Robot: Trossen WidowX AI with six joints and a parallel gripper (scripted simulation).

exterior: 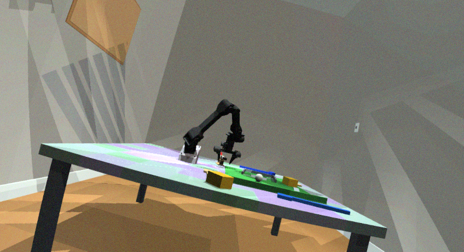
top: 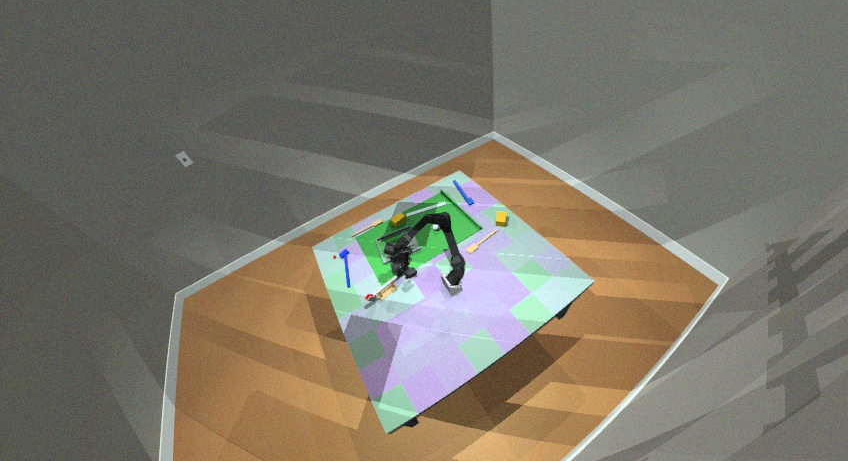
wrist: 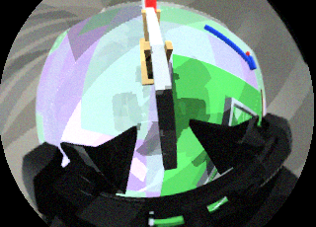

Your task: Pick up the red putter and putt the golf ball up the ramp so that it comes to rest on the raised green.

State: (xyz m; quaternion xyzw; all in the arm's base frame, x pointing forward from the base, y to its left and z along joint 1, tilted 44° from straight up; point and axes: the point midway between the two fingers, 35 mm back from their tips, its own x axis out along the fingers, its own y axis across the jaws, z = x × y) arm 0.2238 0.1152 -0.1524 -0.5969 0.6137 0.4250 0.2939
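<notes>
Now: gripper tip 30 mm past the red putter, 110 mm to the right of it and 30 mm below it. Also, from my gripper tip: white golf ball (200 mm ahead, 350 mm to the right, 10 mm below); then green mat (260 mm ahead, 230 mm to the right, 30 mm below).
</notes>
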